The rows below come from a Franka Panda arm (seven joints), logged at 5 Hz.
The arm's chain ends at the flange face. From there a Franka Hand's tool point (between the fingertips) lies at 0.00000 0.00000 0.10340 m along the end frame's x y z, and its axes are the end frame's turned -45 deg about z.
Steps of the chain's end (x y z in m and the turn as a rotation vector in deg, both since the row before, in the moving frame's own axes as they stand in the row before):
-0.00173 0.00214 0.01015 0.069 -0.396 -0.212
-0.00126 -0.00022 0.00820 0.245 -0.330 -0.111
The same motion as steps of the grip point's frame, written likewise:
-0.00315 -0.00030 0.01015 0.329 -0.231 -0.212
-0.00084 -0.00178 0.00820 0.407 -0.060 -0.111

